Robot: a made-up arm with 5 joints.
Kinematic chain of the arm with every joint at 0, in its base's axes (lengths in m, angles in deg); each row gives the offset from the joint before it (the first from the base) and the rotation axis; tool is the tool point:
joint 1: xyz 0 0 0.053 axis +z
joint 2: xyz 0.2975 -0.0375 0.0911 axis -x
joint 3: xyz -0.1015 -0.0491 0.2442 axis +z
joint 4: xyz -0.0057 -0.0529 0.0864 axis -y
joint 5: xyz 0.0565 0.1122 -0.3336 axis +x
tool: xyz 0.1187 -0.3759 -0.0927
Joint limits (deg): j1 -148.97..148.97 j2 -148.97..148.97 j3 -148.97..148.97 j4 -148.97..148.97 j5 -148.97..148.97
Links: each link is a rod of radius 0.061 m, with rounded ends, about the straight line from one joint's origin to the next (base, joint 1, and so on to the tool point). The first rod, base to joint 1, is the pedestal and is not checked.
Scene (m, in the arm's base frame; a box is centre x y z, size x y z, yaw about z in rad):
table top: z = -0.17
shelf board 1: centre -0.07 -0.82 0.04 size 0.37 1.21 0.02 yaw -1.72
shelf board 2: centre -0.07 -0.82 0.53 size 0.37 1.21 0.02 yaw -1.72
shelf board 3: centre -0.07 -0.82 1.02 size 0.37 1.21 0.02 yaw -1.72
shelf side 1: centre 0.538 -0.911 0.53 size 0.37 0.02 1 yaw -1.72
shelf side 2: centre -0.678 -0.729 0.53 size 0.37 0.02 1 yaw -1.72
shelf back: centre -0.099 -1.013 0.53 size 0.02 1.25 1 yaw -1.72
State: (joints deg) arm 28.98 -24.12 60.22 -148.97 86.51
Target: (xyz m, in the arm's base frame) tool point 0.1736 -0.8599 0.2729
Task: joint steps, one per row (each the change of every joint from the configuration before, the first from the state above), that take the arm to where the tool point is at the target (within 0.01 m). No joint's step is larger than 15 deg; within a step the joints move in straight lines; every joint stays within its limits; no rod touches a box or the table.
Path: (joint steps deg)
1: 13.37 7.87 -0.70 6.22 10.23
2: 13.37 7.88 -0.70 6.22 10.23
3: 13.37 7.87 -0.70 6.22 10.23
4: 3.93 -6.71 -2.32 11.24 7.62
5: 3.94 -6.71 -2.31 11.24 7.63
6: 3.94 -6.71 -2.31 11.24 7.63
7: -12.29 -3.91 1.66 -6.57 -12.47
8: -12.29 -3.90 1.67 -6.57 -12.46
9: -12.29 -3.91 1.66 -6.56 -12.47
10: -12.30 -3.90 1.67 -6.57 -12.46

